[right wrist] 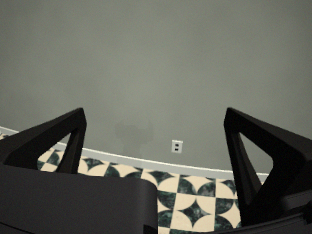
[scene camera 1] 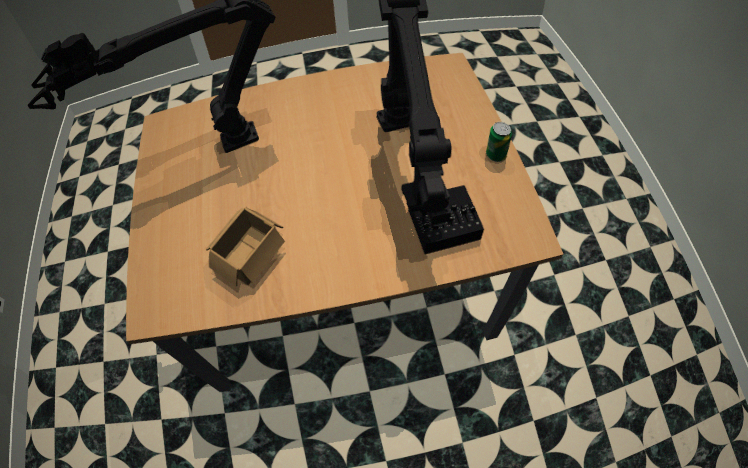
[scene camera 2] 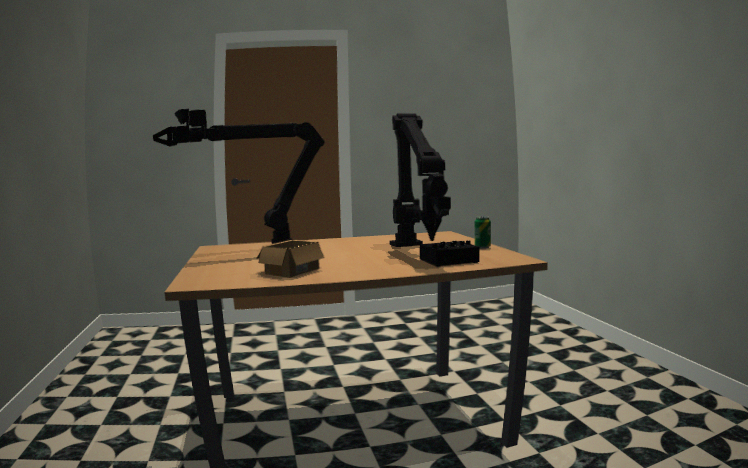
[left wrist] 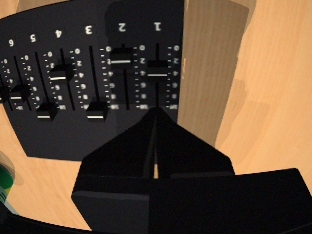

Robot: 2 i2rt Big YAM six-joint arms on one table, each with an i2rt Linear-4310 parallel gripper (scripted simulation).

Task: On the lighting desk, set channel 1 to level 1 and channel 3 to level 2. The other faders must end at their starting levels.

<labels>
cardboard box: scene camera 1; scene camera 2; not seen in the right wrist view (out of frame); not seen in the left wrist view (out of frame)
same spot on cardboard box: [scene camera 2: 274,255] = [scene camera 1: 225,270]
</labels>
